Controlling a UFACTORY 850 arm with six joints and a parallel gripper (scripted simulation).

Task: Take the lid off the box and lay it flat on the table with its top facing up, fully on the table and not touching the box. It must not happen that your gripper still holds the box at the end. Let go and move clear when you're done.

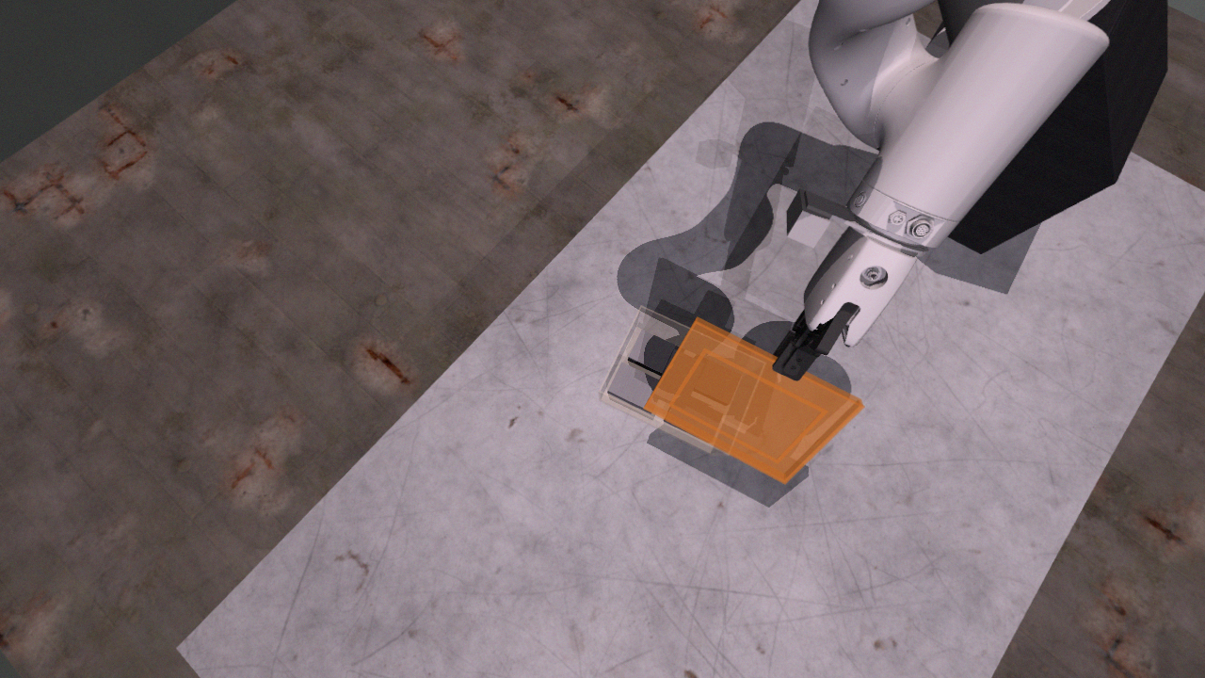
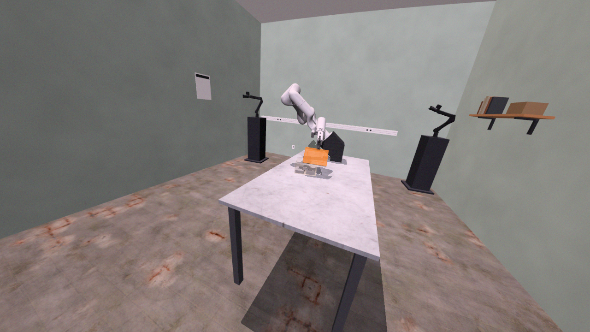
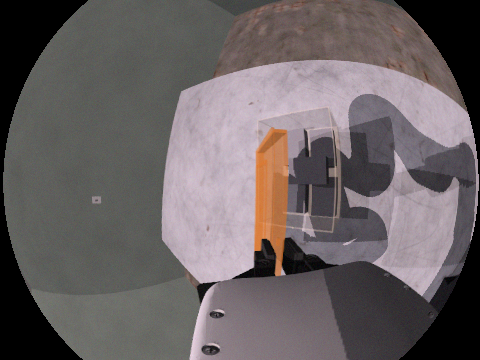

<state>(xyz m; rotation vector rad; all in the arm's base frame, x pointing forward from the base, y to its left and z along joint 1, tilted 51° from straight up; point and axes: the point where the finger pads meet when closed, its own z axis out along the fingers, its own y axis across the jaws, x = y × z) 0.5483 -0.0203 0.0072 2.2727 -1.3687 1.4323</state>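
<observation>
Right now my hand is 6 cm short of the orange lid, 1 cm to the left of it and 7 cm above it. The rest, counted from my hand: box (6 cm ahead, 8 cm to the right, 18 cm below).
</observation>
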